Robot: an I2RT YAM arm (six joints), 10 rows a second.
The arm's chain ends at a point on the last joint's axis. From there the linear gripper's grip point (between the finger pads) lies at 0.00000 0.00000 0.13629 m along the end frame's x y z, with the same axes.
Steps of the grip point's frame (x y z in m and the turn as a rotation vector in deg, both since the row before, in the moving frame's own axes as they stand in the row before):
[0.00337, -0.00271, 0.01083, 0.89, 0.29, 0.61]
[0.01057, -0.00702, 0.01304, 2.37, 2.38, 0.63]
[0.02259, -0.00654, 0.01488, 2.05, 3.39, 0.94]
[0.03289, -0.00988, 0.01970, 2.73, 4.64, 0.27]
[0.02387, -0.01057, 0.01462, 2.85, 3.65, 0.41]
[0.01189, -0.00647, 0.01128, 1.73, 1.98, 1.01]
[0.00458, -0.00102, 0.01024, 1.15, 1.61, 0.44]
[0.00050, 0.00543, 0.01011, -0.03, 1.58, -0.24]
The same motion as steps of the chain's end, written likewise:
[0.00267, -0.00060, 0.01085, 0.89, 0.29, 0.61]
[0.00488, -0.00142, 0.01327, 2.37, 2.38, 0.63]
[0.01449, -0.00173, 0.01521, 2.05, 3.39, 0.94]
[0.02185, -0.00342, 0.02030, 2.73, 4.64, 0.27]
[0.01517, -0.00383, 0.01506, 2.85, 3.65, 0.41]
[0.00715, -0.00240, 0.01142, 1.73, 1.98, 1.01]
[0.00074, 0.00170, 0.01032, 1.15, 1.61, 0.44]
[-0.00326, 0.00537, 0.01016, -0.03, 1.58, -0.24]

